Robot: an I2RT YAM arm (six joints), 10 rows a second.
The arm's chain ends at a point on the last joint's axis. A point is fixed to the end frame.
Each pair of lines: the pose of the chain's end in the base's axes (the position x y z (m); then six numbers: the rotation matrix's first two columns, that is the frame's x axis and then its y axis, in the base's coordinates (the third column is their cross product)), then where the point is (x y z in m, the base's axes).
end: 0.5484 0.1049 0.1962 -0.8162 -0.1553 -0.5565 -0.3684 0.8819 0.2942
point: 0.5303 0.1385 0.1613
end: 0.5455 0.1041 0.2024 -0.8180 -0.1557 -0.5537 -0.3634 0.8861 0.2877
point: 0.5275 0.1375 0.1673
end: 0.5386 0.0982 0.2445 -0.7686 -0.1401 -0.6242 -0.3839 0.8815 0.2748
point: 0.5237 0.1324 0.2087
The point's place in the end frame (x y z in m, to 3 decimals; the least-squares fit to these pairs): 0.029 0.026 0.034
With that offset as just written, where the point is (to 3 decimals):
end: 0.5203 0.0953 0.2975 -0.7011 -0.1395 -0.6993 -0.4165 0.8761 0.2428
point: 0.509 0.130 0.261
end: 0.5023 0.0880 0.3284 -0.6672 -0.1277 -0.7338 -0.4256 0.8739 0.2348
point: 0.493 0.123 0.292
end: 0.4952 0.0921 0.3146 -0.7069 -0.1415 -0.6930 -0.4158 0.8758 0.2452
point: 0.483 0.126 0.278
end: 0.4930 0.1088 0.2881 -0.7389 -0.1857 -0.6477 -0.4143 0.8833 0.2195
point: 0.479 0.141 0.250
